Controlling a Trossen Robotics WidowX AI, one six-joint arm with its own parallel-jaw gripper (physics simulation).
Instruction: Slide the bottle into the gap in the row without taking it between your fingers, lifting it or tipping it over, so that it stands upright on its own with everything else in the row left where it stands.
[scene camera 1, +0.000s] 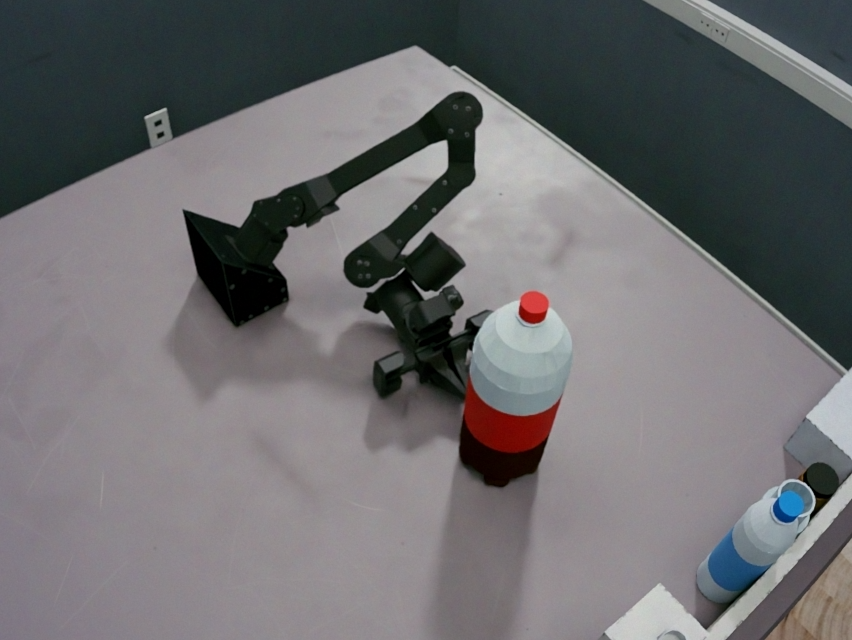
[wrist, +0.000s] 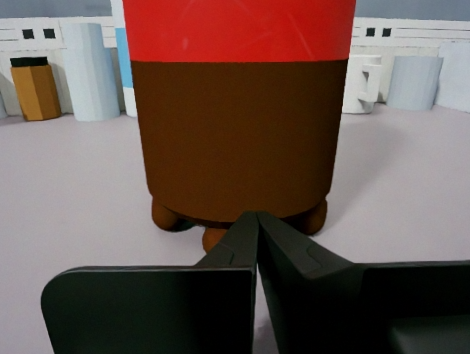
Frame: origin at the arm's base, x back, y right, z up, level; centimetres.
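Where they show: gripper, between the fingertips: (wrist: 254, 222); arm's base, origin of its link: (scene camera 1: 248, 254).
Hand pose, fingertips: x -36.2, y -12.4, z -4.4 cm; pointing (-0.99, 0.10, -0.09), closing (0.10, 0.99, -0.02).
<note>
Things, the pixels of their top centre, and the offset from my fingertips. "spot": a spot on its surface instead. Level surfaces: height alone.
- large bottle, centre of its top: (scene camera 1: 534, 301) dy +0.4, dx -7.0, dz +26.2 cm
- amber jar with a black lid, centre of its top: (scene camera 1: 823, 478) (wrist: 28, 57) dy -26.2, dx -39.7, dz +5.2 cm
- pale cylindrical vessel, centre of its top: (scene camera 1: 796, 497) (wrist: 81, 23) dy -17.5, dx -38.9, dz +9.4 cm
- blue-labelled bottle, centre of its top: (scene camera 1: 791, 503) dy -9.7, dx -39.0, dz +17.8 cm
- white mug, centre of its top: (wrist: 359, 55) dy +23.4, dx -36.0, dz +4.8 cm
- grey-blue cup, centre of its top: (wrist: 418, 56) dy +35.9, dx -38.8, dz +4.7 cm
- table, height of its surface: dz -3.8 cm
- white block, a spot on its surface: (scene camera 1: 836, 420) spot: dy -36.5, dx -35.7, dz +4.2 cm
- pale block-like thing, centre of its top: (scene camera 1: 672, 619) dy +11.4, dx -38.8, dz +21.7 cm
- pale block, a spot on its surface: (wrist: 456, 82) spot: dy +42.6, dx -36.6, dz +0.6 cm
The large bottle (scene camera 1: 511, 421) (wrist: 240, 135), with a red cap, red label and dark brown lower part, stands upright on the table. My gripper (scene camera 1: 463, 392) (wrist: 254, 222) is shut and empty, low behind the bottle, with its tips at the bottle's lower side; whether they touch cannot be told. The row stands along the far edge: an amber jar with a black lid (scene camera 1: 821, 478) (wrist: 36, 91), a pale cylindrical vessel (wrist: 92, 75), a blue-labelled bottle (scene camera 1: 740, 561) (wrist: 124, 57), a white mug (wrist: 356, 87) and a grey-blue cup (wrist: 415, 82). The bottle hides the row's middle in the wrist view.
A low wall (scene camera 1: 778, 568) runs behind the row along the table (scene camera 1: 275, 523). A white block (scene camera 1: 836, 420) stands by the jar. Part of a pale block-like thing (scene camera 1: 650, 616) shows at the bottom edge of the scene view, and a pale block (wrist: 456, 82) at the wrist view's right.
</note>
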